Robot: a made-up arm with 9 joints. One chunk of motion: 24 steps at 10 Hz.
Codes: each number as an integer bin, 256 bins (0 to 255) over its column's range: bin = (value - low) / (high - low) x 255, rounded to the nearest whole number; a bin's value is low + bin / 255 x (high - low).
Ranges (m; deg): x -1.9..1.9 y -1.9..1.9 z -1.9..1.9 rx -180..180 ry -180..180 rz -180..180
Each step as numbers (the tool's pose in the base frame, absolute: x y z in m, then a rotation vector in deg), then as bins.
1 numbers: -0.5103 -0.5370 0.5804 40.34 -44.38 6.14
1 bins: 93 91 166 156 96 132
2 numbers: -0.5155 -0.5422 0.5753 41.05 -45.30 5.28
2 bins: 93 91 166 157 95 131
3 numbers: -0.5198 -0.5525 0.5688 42.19 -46.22 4.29
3 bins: 93 90 166 157 95 131
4 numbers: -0.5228 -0.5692 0.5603 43.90 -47.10 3.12
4 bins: 92 89 165 159 94 130
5 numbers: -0.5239 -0.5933 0.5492 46.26 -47.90 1.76
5 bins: 92 88 164 160 94 129
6 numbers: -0.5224 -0.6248 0.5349 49.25 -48.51 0.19
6 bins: 92 86 163 162 93 128
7 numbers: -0.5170 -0.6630 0.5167 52.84 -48.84 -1.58
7 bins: 93 83 162 165 93 126
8 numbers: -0.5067 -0.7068 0.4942 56.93 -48.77 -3.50
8 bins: 93 80 161 168 93 125
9 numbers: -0.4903 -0.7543 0.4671 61.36 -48.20 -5.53
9 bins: 95 77 159 171 93 124
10 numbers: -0.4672 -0.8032 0.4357 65.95 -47.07 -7.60
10 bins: 96 74 157 174 94 122
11 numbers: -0.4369 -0.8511 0.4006 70.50 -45.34 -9.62
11 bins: 98 70 154 177 95 121
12 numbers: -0.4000 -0.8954 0.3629 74.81 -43.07 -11.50
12 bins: 101 67 152 180 97 119
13 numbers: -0.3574 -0.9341 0.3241 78.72 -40.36 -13.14
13 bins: 104 65 149 183 99 118
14 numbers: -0.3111 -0.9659 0.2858 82.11 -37.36 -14.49
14 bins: 107 63 147 186 101 117
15 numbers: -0.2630 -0.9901 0.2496 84.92 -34.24 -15.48
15 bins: 110 61 144 188 103 117
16 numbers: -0.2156 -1.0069 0.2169 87.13 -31.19 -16.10
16 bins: 113 60 142 189 105 116
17 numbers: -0.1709 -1.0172 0.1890 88.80 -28.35 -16.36
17 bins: 116 59 140 190 107 116
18 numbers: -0.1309 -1.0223 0.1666 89.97 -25.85 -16.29
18 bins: 119 59 139 191 109 116
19 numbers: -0.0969 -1.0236 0.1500 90.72 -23.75 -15.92
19 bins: 121 59 138 192 111 116
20 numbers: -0.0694 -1.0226 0.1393 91.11 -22.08 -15.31
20 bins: 123 59 137 192 112 117
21 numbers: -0.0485 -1.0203 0.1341 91.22 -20.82 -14.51
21 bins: 124 59 136 192 113 117
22 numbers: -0.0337 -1.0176 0.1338 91.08 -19.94 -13.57
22 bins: 125 59 136 192 113 118
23 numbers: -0.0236 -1.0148 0.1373 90.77 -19.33 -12.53
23 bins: 126 59 137 192 114 119
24 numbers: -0.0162 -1.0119 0.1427 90.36 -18.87 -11.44
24 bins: 126 60 137 192 114 119
